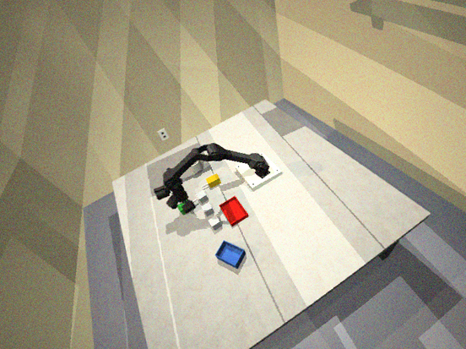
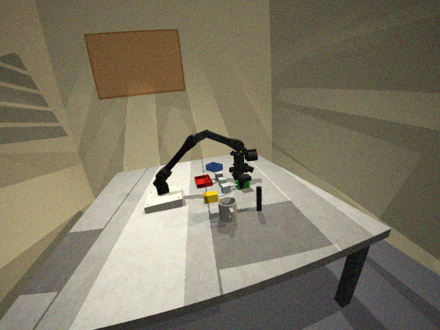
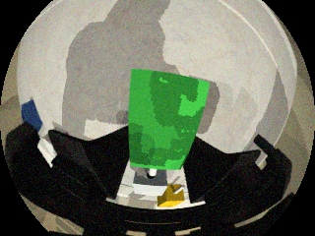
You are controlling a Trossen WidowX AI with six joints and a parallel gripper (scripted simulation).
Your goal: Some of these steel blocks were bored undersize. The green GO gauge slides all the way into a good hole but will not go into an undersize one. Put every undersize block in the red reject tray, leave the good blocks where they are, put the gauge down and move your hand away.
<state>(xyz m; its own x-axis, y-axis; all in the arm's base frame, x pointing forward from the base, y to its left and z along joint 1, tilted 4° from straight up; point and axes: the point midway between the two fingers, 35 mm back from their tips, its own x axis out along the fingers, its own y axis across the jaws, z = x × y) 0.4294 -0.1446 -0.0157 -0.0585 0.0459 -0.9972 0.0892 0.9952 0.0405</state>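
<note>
My gripper tip is 70 mm past the steel block, 110 mm to the right of it and 10 mm below it. Also, from my gripper tip: black cylinder 40 mm behind, 240 mm to the right, 50 mm above; green GO gauge 10 mm behind, 20 mm above; yellow block 170 mm behind, 40 mm to the right, 10 mm above.
</note>
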